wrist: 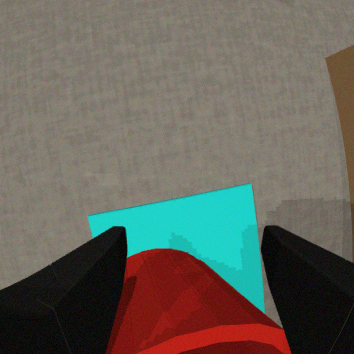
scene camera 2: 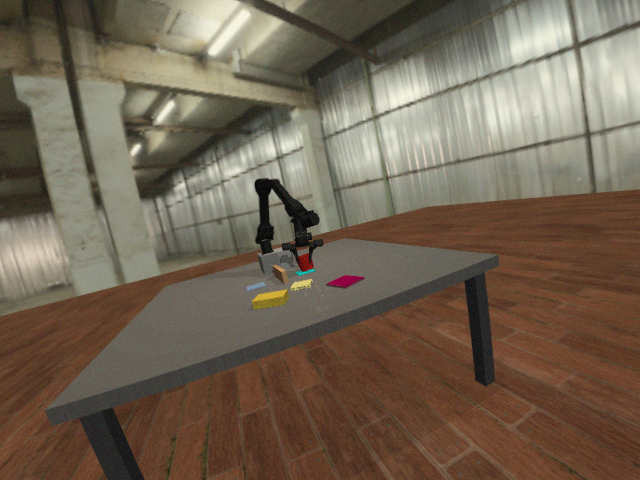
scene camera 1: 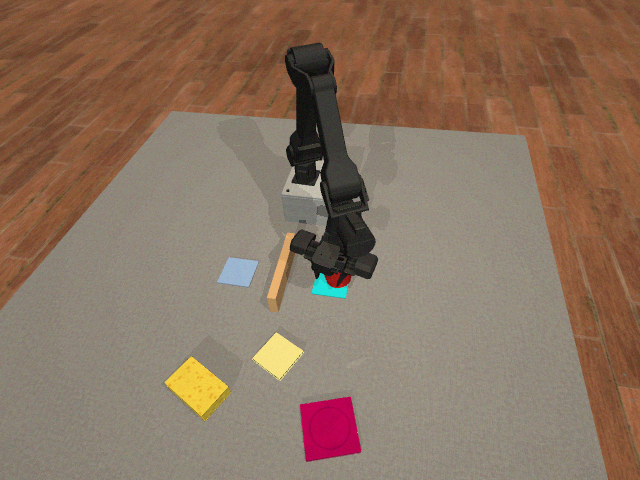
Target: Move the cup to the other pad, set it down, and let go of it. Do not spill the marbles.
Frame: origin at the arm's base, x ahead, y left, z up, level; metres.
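Where they show: gripper, fingertip midpoint: (wrist: 195, 238) (scene camera 2: 304, 263) (scene camera 1: 327, 281); arm's base, link origin: (scene camera 2: 267, 252) (scene camera 1: 306, 177).
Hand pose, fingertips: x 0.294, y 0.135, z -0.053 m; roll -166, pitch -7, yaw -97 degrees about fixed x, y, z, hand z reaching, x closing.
Observation:
Each offset is from my fingertips to the top centre of the thing. "*": to the spot under its first point.
The red cup {dx -0.047, dy +0.012, dz +0.035 m} (scene camera 1: 331, 282) (scene camera 2: 305, 261) (wrist: 165, 295) is between the fingers of my gripper (scene camera 1: 329, 277) (scene camera 2: 305, 266) (wrist: 195, 238), which is shut on it. The cup is over the cyan pad {dx -0.034, dy +0.000, dz -0.044 m} (scene camera 1: 328, 292) (scene camera 2: 305, 272) (wrist: 215, 215), towards its right side in scene camera 1. It looks slightly tilted in scene camera 2. Its base is at or very near the pad; I cannot tell whether it touches. The light blue pad {dx -0.011, dy -0.235, dz -0.044 m} (scene camera 1: 238, 272) (scene camera 2: 255, 286) lies on the other side of the wooden bar. The cup's inside is hidden, so the marbles do not show.
The upright wooden bar {* dx +0.006, dy -0.108, dz +0.007 m} (scene camera 1: 281, 273) (scene camera 2: 279, 273) (wrist: 344, 95) stands close beside the cyan pad. A pale yellow note pad {dx +0.181, dy -0.061, dz -0.036 m} (scene camera 1: 278, 355) (scene camera 2: 301, 284), a yellow sponge {dx +0.289, dy -0.191, dz -0.017 m} (scene camera 1: 196, 386) (scene camera 2: 269, 299) and a magenta square {* dx +0.297, dy +0.080, dz -0.039 m} (scene camera 1: 329, 428) (scene camera 2: 345, 281) lie farther from the arm's base.

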